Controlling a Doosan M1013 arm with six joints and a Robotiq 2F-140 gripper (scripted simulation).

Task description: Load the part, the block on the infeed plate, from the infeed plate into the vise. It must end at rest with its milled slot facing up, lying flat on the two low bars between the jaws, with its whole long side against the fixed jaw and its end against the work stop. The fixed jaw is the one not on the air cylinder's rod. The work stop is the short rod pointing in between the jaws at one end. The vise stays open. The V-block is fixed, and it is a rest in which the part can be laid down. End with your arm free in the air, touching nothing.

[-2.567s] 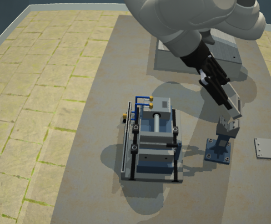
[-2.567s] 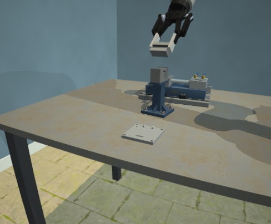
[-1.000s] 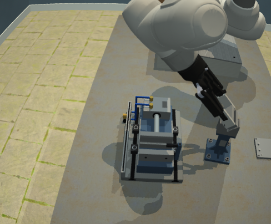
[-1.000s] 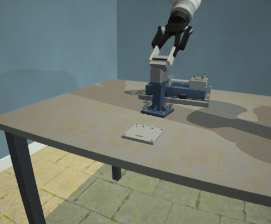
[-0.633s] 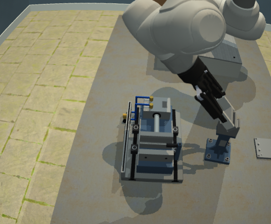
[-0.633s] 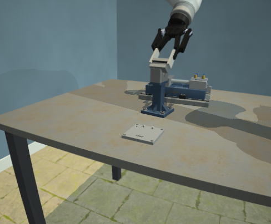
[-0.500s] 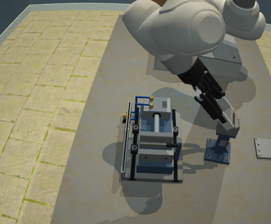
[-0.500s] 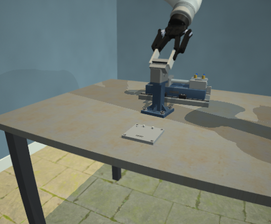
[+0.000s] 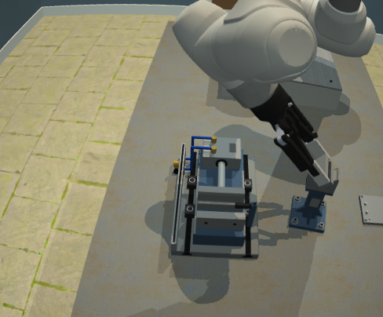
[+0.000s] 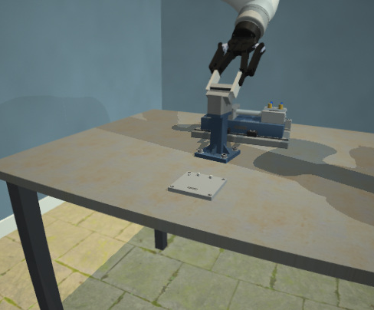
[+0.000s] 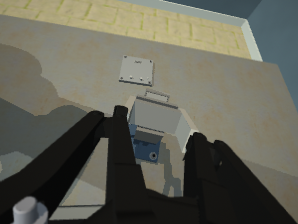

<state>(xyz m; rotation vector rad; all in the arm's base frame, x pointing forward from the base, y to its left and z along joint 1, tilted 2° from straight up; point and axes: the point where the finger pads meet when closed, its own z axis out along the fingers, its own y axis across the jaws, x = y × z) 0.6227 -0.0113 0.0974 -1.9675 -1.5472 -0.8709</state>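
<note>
Now: hand 2 cm to the right of the part, 2 cm above it and 1 cm short of it. Also, from my hand: work stop 15 cm to the right, 9 cm below, 4 cm ahead; then moving jaw 20 cm to the right, 10 cm below, 1 cm ahead; then blue pedestal 12 cm below, 2 cm to the left.
</note>
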